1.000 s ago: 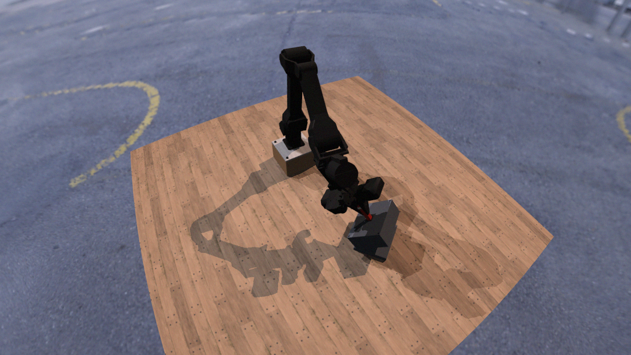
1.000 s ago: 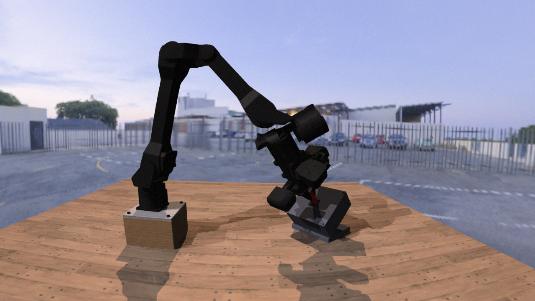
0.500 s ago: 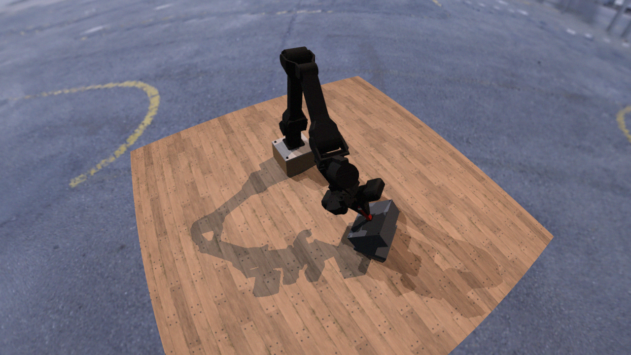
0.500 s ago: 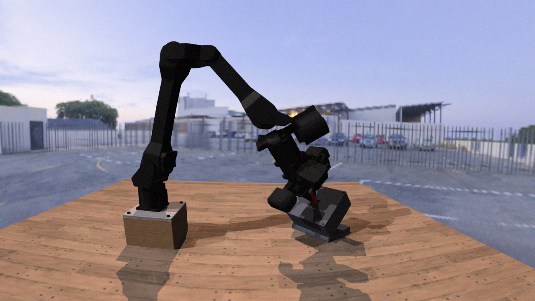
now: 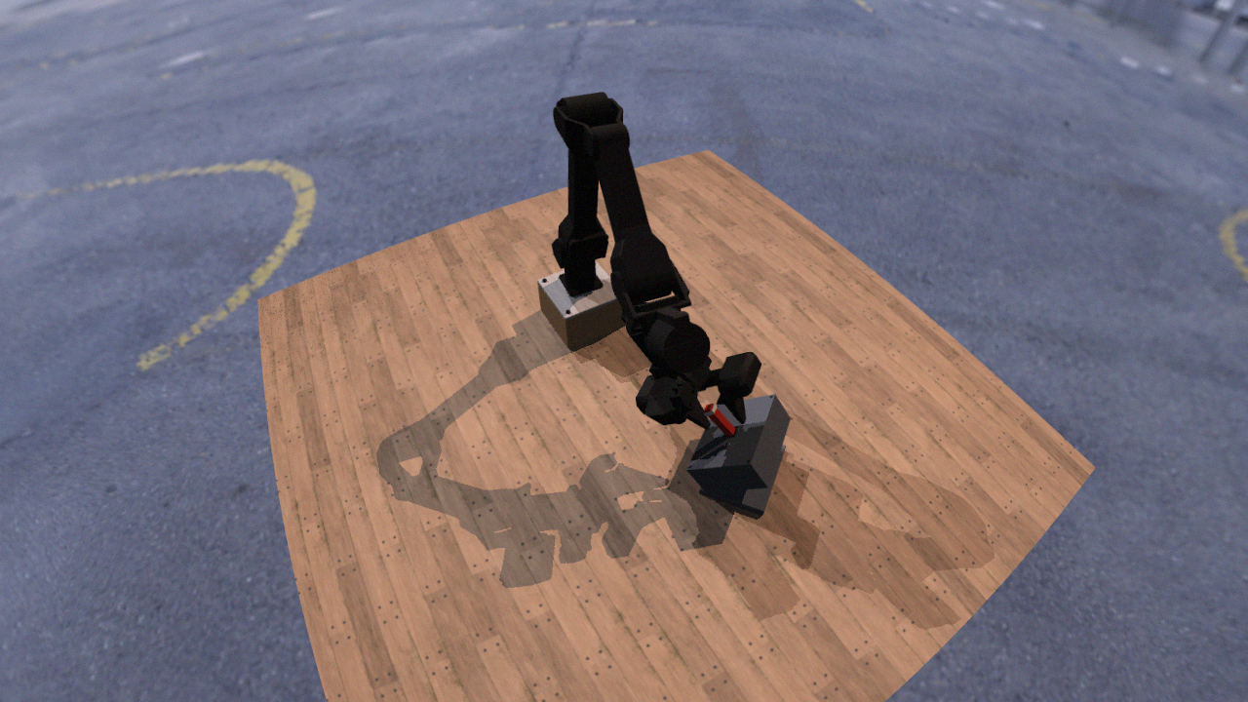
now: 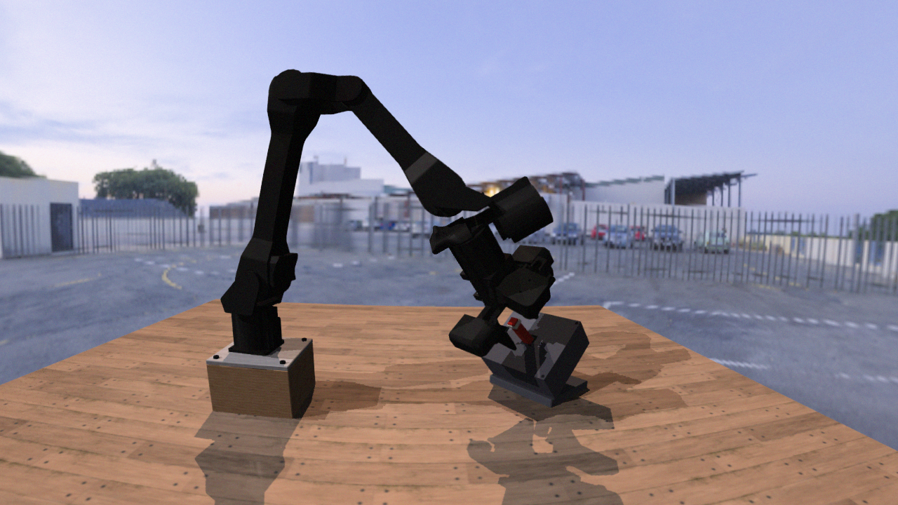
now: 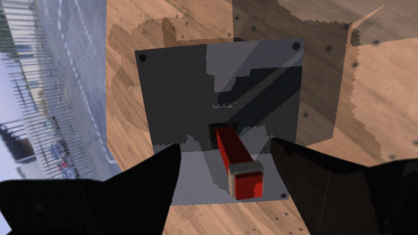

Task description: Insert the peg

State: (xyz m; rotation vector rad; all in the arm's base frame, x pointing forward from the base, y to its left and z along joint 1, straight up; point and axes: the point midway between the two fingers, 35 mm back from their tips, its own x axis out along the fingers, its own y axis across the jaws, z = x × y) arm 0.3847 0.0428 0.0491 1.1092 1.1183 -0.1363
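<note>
Now: the red square peg 10 mm to the right of my gripper tip, 10 mm behind it and 10 mm above it. The rest, counted from my gripper tip: grey sloped panel 30 mm below, 20 mm to the left, 20 mm ahead.
</note>
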